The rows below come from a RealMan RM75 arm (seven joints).
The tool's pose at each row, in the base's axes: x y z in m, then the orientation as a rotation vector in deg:
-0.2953 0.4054 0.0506 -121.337 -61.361 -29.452
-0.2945 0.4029 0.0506 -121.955 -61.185 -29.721
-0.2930 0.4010 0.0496 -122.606 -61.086 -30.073
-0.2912 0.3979 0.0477 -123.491 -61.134 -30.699
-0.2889 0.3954 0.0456 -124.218 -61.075 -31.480
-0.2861 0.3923 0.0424 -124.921 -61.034 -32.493
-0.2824 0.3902 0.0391 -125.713 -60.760 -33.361
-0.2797 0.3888 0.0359 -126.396 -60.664 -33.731
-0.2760 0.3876 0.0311 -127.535 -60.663 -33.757
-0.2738 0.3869 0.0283 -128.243 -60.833 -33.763
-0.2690 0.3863 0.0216 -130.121 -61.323 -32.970
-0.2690 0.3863 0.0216 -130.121 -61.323 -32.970
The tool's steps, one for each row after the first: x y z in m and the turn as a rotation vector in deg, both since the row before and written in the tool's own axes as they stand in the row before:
-0.0009 0.0017 -0.0018 -0.610 -0.045 0.155
-0.0008 0.0024 -0.0006 -0.685 -0.045 0.081
-0.0018 0.0036 -0.0008 -1.021 -0.055 -0.063
-0.0013 0.0038 -0.0002 -0.948 0.140 -0.061
-0.0020 0.0049 0.0003 -1.037 0.268 -0.145
-0.0010 0.0051 0.0012 -1.018 0.231 0.072
-0.0012 0.0039 0.0016 -0.721 -0.067 0.066
-0.0015 0.0052 0.0031 -0.949 -0.499 0.157
-0.0008 0.0030 0.0018 -0.605 -0.377 -0.022
-0.0016 0.0063 0.0052 -1.246 -1.460 0.121
0.0000 0.0000 0.0000 0.000 0.000 0.000

